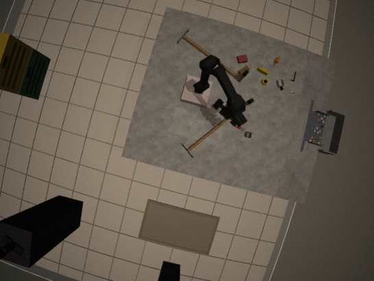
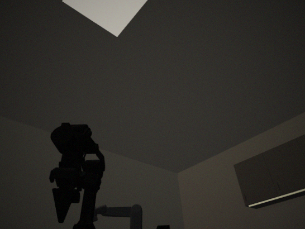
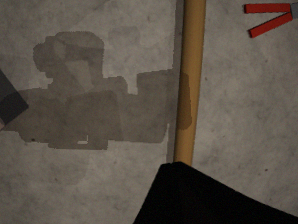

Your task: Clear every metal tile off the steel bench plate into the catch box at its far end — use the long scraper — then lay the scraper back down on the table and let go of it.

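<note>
Now: the long scraper 1 cm ahead of my gripper tip, 6 cm to the right of it and 11 cm below it. Round my gripper tip: yellow ring: 33 cm ahead, 38 cm to the left, 16 cm below; brown block: 14 cm ahead, 43 cm to the left, 16 cm below; small box: 26 cm ahead, 7 cm to the right, 16 cm below.
</note>
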